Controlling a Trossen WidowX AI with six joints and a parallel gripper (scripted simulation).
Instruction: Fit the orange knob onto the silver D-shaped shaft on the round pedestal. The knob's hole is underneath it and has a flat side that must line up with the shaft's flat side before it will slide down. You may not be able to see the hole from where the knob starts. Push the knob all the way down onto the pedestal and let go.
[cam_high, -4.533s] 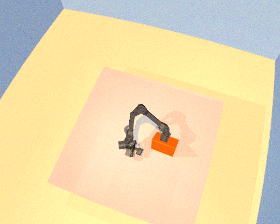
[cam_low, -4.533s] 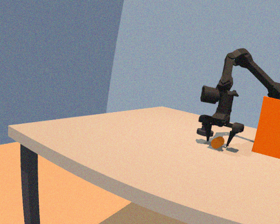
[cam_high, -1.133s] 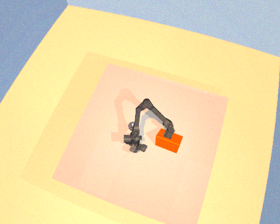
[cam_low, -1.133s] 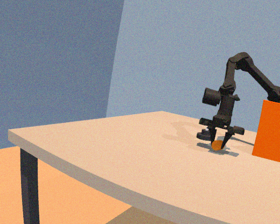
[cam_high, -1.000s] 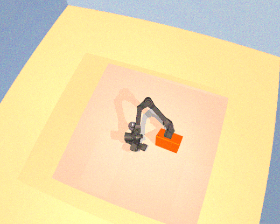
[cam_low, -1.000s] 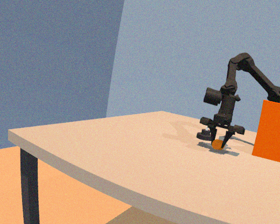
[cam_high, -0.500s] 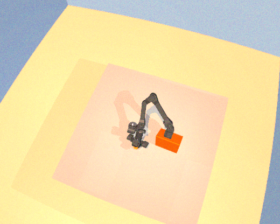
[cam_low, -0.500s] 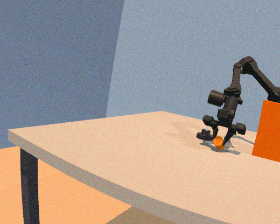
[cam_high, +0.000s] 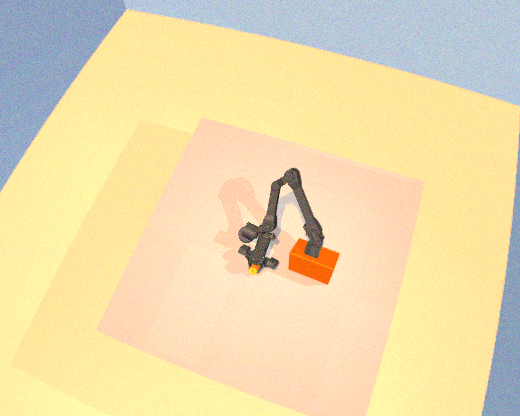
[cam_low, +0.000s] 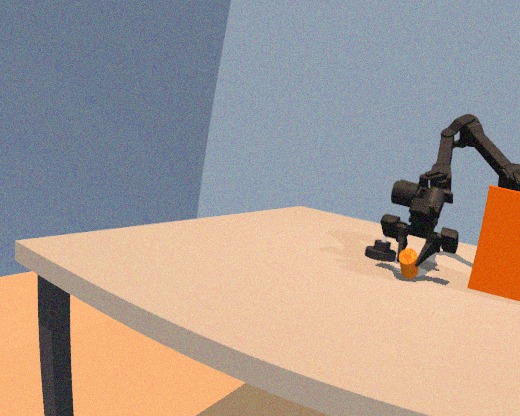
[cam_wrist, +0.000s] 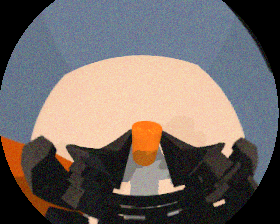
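Now: gripper tip 1 cm to the left of the orange knob and 1 cm below it. The rest, counted from my gripper tip: dark round pedestal: 17 cm to the right, 11 cm ahead, 1 cm below.
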